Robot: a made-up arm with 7 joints. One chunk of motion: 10 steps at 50 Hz.
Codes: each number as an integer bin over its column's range. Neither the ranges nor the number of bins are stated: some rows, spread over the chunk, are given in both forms.
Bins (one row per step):
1: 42 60 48 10 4 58
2: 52 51 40 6 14 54
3: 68 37 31 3 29 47
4: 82 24 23 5 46 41
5: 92 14 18 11 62 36
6: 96 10 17 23 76 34
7: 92 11 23 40 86 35
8: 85 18 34 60 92 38
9: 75 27 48 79 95 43
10: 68 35 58 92 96 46
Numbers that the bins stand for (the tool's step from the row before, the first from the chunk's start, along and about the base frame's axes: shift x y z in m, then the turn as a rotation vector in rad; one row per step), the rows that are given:
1: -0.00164 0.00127 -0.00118 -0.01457 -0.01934 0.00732
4: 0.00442 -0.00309 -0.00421 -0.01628 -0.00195 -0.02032
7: 0.00594 -0.00467 -0.00421 -0.00426 0.01462 -0.03008
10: 0.00230 -0.00176 0.00003 0.01360 0.01876 -0.01219
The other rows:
2: -0.00012 0.00018 -0.00215 -0.01594 -0.01520 0.00082
3: 0.00230 -0.00152 -0.00324 -0.01697 -0.00899 -0.01057
5: 0.00594 -0.00430 -0.00482 -0.01422 0.00468 -0.02845
6: 0.00655 -0.00479 -0.00494 -0.01010 0.01047 -0.03171
8: 0.00488 -0.00382 -0.00288 0.00261 0.01710 -0.02520
9: 0.00336 -0.00273 -0.00118 0.00913 0.01834 -0.01707

